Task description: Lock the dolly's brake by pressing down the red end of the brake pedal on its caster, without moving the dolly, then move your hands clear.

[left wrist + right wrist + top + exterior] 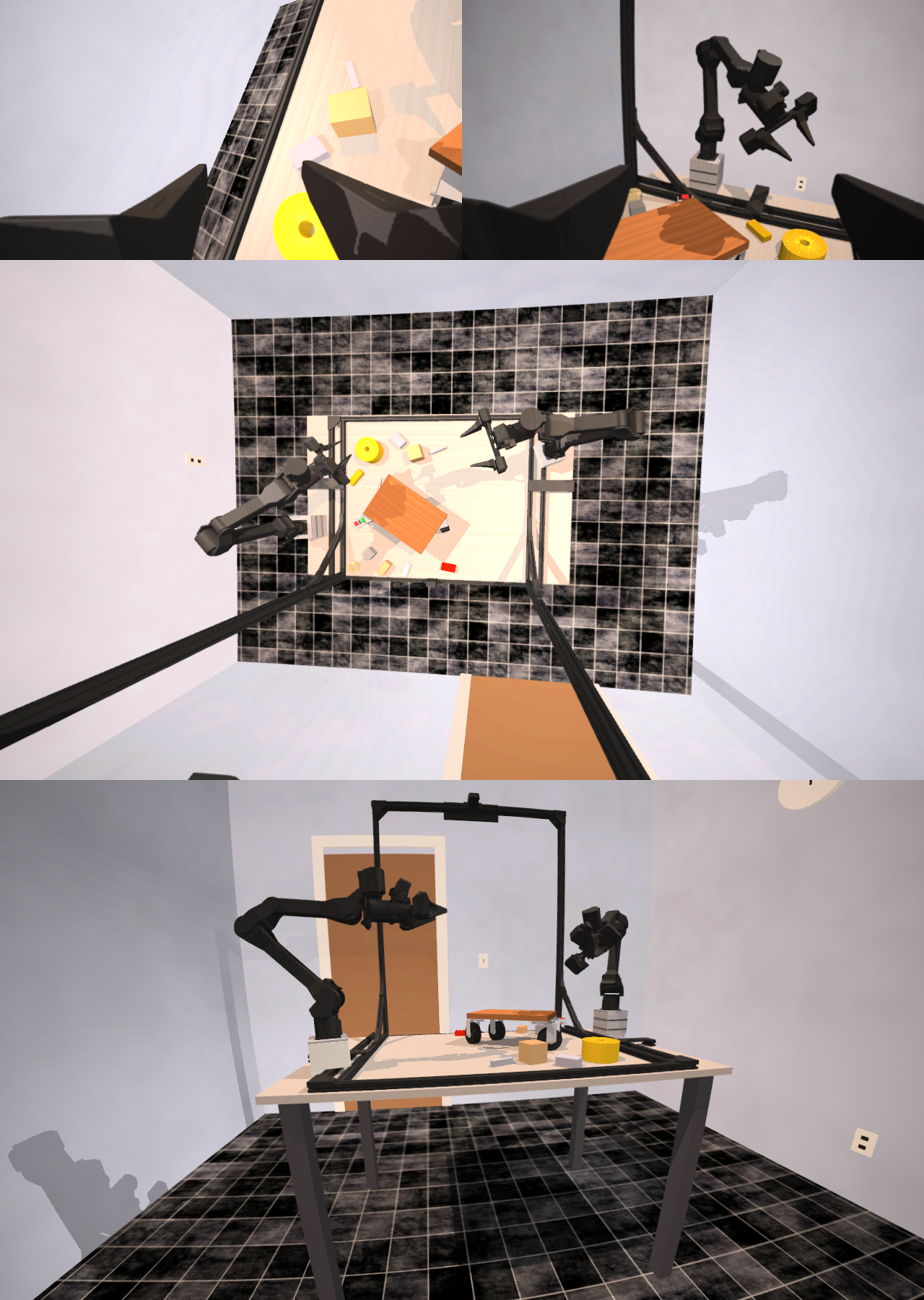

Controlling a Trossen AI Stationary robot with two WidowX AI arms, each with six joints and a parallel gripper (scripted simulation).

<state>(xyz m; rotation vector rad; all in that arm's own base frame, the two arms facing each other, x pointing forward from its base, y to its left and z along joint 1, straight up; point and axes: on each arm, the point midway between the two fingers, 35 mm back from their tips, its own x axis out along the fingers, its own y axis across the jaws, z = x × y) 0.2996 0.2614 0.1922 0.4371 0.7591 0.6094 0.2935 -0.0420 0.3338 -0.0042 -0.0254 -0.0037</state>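
Now: left hand 230 mm past the brake pedal, 230 mm above it and 110 mm to the right of it. Round my left hand: yellow ring (280 mm below, 70 mm ahead, 10 mm to the right); then red block (540 mm behind, 300 mm below, 200 mm to the right); then tan cube (280 mm below, 210 mm to the right, 10 mm behind).
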